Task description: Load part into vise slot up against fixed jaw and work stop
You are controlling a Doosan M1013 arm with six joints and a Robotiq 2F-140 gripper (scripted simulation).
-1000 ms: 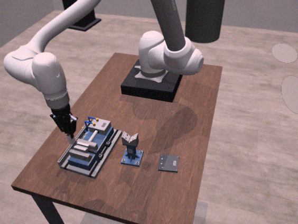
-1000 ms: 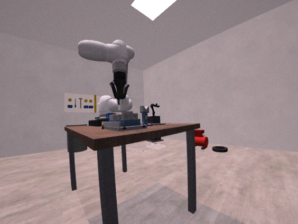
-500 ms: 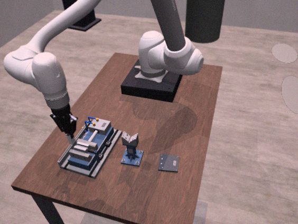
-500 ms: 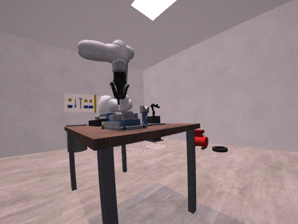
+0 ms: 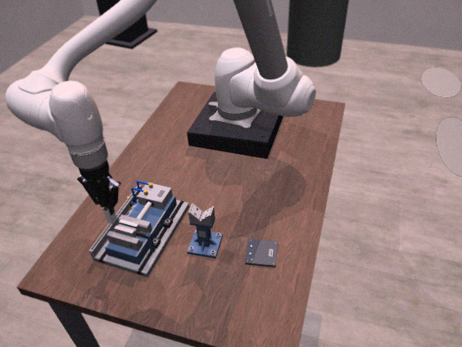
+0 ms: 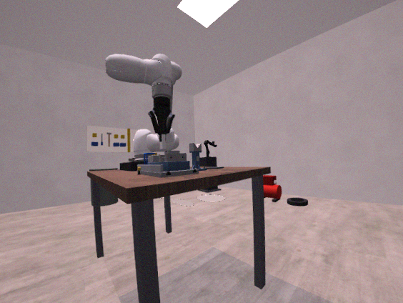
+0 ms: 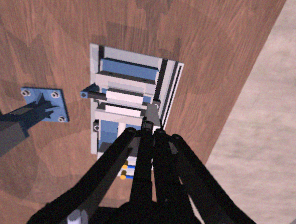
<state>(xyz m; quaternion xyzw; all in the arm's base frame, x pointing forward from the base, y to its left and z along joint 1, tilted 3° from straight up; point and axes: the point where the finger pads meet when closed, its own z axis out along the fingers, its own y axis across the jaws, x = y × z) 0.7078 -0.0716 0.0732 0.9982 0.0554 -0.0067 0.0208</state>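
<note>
The part is 50 mm to the left of my hand and 50 mm below it. Round my hand: fixed jaw: 20 mm ahead, 50 mm to the left, 70 mm below; then work stop: 10 mm behind, 90 mm to the left, 60 mm below; then moving jaw: 40 mm behind, 40 mm to the left, 70 mm below.
</note>
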